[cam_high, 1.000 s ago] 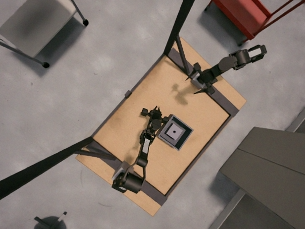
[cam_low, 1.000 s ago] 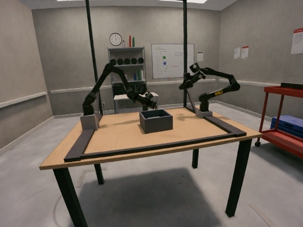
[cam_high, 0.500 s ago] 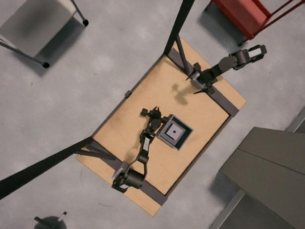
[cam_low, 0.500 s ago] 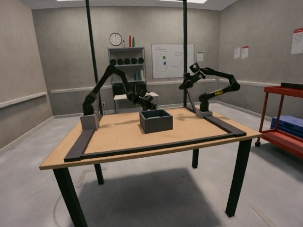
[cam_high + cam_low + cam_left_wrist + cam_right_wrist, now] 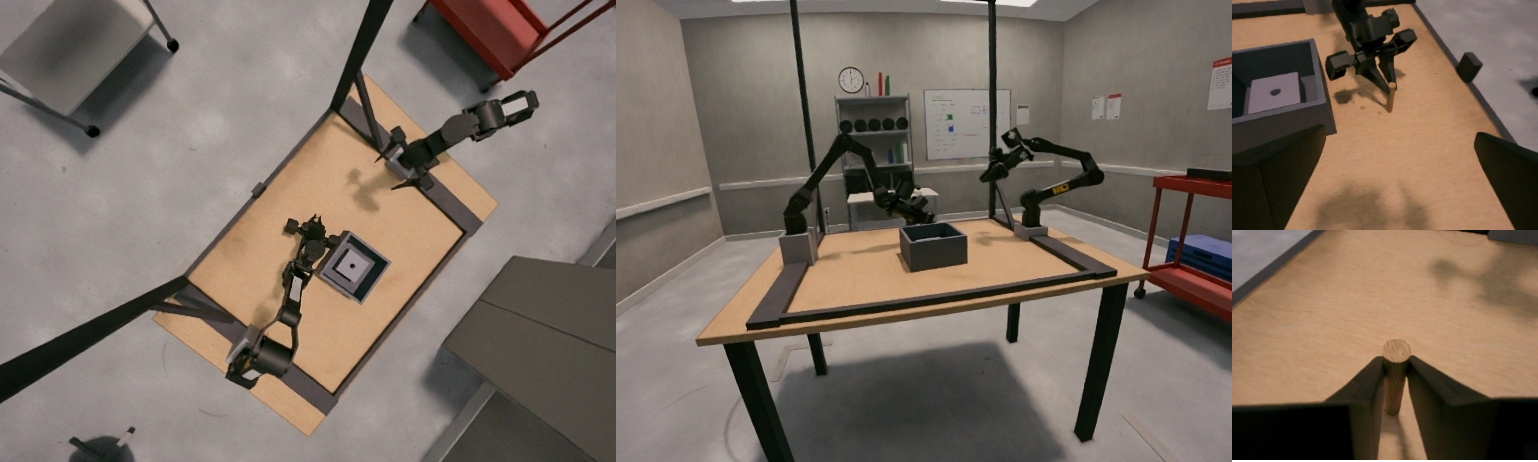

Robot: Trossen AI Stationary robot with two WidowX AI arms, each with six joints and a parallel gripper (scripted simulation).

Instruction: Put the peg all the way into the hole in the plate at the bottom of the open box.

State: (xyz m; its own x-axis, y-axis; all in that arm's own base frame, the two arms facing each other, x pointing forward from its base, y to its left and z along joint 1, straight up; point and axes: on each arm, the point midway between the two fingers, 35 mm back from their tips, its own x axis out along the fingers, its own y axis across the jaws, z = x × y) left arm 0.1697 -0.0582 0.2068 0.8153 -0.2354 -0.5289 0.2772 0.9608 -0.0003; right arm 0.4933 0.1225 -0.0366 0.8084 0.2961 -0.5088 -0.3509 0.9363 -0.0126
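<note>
My right hand is 1 cm past the wooden peg, 2 cm to the right of it and 4 cm above it. Round my right hand: dark frame strip 51 cm ahead, 4 cm to the right, 7 cm below; light grey plate 21 cm ahead, 3 cm to the right, 4 cm below; box 21 cm ahead, 3 cm to the right, 5 cm below.
</note>
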